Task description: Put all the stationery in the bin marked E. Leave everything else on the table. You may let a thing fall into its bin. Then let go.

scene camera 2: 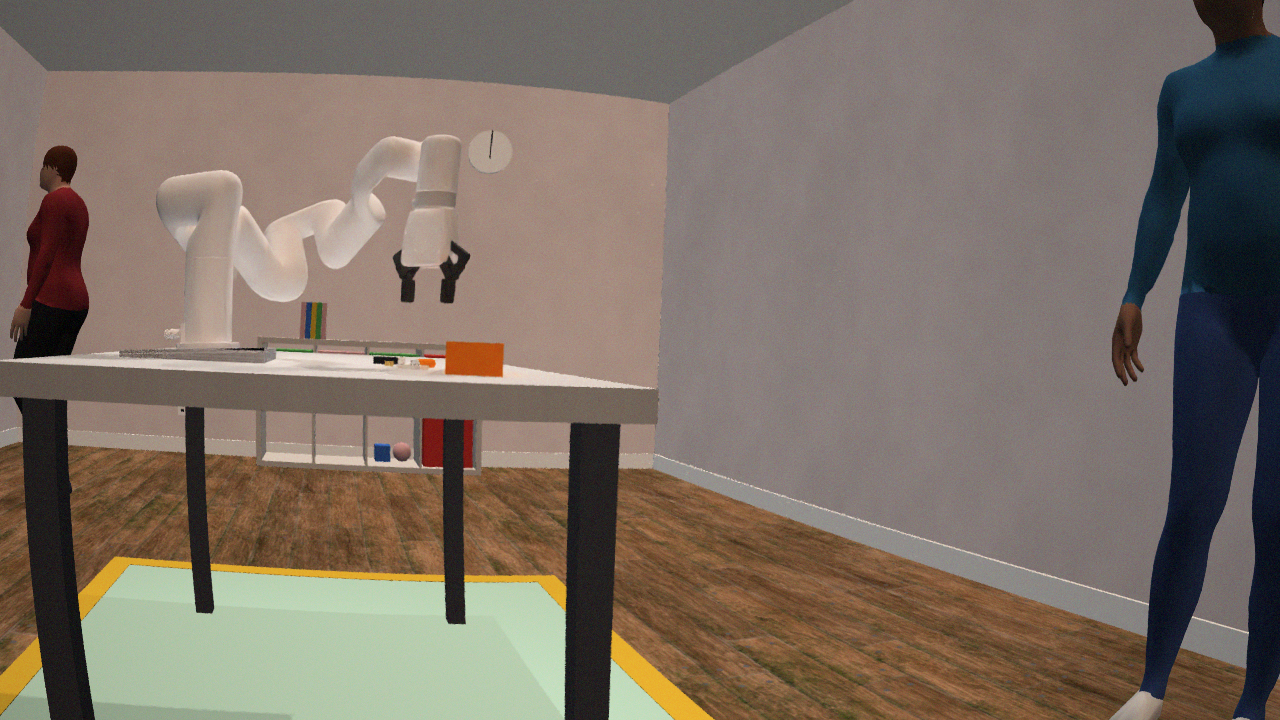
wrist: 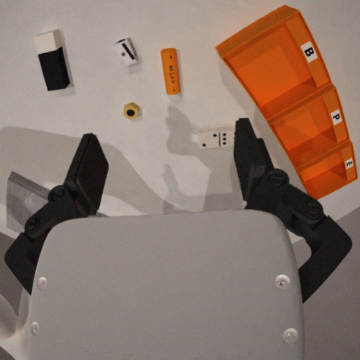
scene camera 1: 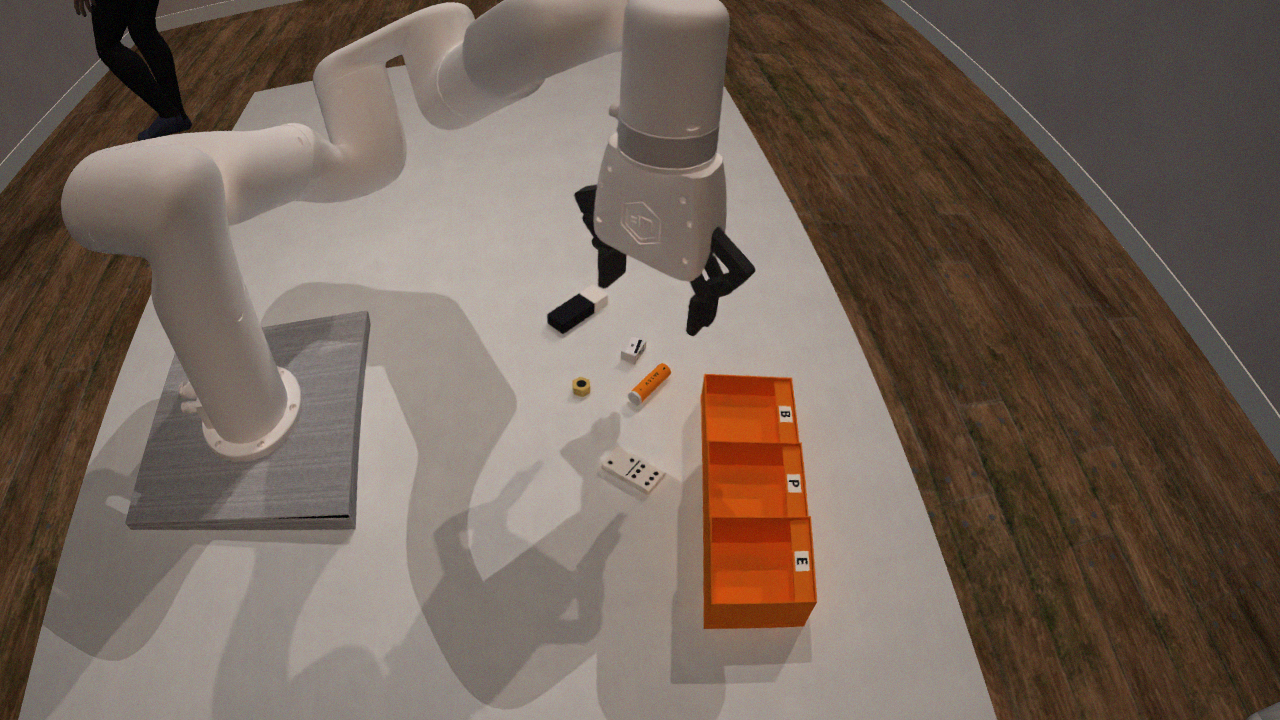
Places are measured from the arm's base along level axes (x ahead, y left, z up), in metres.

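Pixels of known places: gripper, fingertip midpoint: [scene camera 2: 426, 302] [scene camera 1: 654, 302]; arm's base, origin of the base link: [scene camera 2: 207, 348] [scene camera 1: 252, 414].
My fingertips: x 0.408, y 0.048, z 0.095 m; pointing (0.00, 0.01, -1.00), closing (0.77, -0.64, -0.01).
Observation:
For each thing: its top centre in the pictures, then the offset to it from my fingertips. "spot": a spot on its surface instead. Level surfaces: height alone.
- white eraser, middle of its top: [scene camera 1: 578, 304] [scene camera 2: 389, 357] dx -0.065, dy +0.108, dz -0.098 m
- small white pencil sharpener, middle of its top: [scene camera 1: 633, 345] dx -0.011, dy +0.049, dz -0.100 m
- orange battery, middle of its top: [scene camera 1: 649, 379] [scene camera 2: 424, 359] dx +0.001, dy +0.001, dz -0.097 m
- bin marked E, surface spot: [scene camera 1: 759, 616] spot: dx +0.070, dy -0.264, dz -0.088 m
- domino, middle of its top: [scene camera 1: 633, 468] [scene camera 2: 412, 364] dx -0.020, dy -0.097, dz -0.104 m
- brass nut, middle of its top: [scene camera 1: 581, 383] dx -0.063, dy +0.002, dz -0.103 m
- Bins B, surface spot: [scene camera 1: 780, 394] spot: dx +0.119, dy -0.034, dz -0.083 m
- P, middle of its top: [scene camera 1: 759, 475] [scene camera 2: 475, 342] dx +0.081, dy -0.139, dz -0.065 m
- table, its level: dz -0.111 m
A black and white eraser [scene camera 1: 572, 313] [scene camera 2: 384, 360] [wrist: 54, 67] lies on the table, farthest from the bins. A small white pencil sharpener [scene camera 1: 633, 349] [wrist: 126, 51] lies between the eraser and an orange battery [scene camera 1: 648, 384] [wrist: 170, 71]. The bin marked E [scene camera 1: 759, 616] [wrist: 327, 185] is the end compartment of the orange bin row, nearest the bottom in scene camera 1; its visible inside is empty. My gripper [scene camera 1: 656, 298] [scene camera 2: 427, 295] [wrist: 166, 141] is wide open and empty, high above the table. In the wrist view its right finger covers the end of a domino [scene camera 1: 632, 471] [wrist: 216, 138].
A brass nut [scene camera 1: 575, 386] [wrist: 126, 111] lies near the battery. Bins B [scene camera 1: 780, 394] [wrist: 300, 30] and P [scene camera 1: 788, 461] join bin E in one row. The arm's grey base plate [scene camera 1: 313, 447] is on the table [scene camera 1: 375, 626].

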